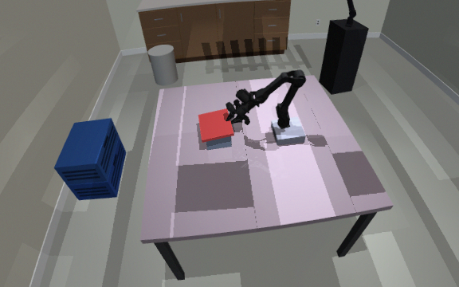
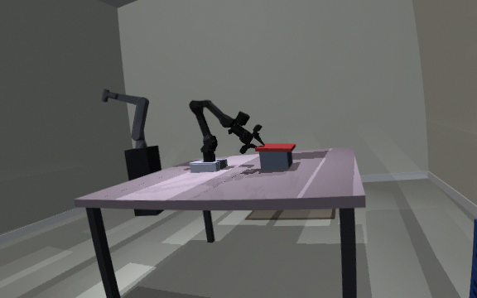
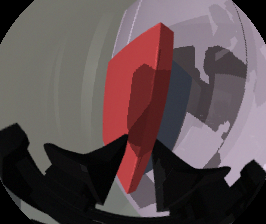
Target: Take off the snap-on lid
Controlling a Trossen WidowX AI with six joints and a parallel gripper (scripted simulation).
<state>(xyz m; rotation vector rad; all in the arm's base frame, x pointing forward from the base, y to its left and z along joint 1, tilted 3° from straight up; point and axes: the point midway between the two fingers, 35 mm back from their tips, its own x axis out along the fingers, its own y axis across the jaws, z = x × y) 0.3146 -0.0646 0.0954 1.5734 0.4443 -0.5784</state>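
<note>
Now: the red lid 8 cm ahead of my gripper tip and 1 cm to the right of it. From my gripper tip the other things lie so: grey storage box (7 cm ahead, 6 cm below, 1 cm to the right).
</note>
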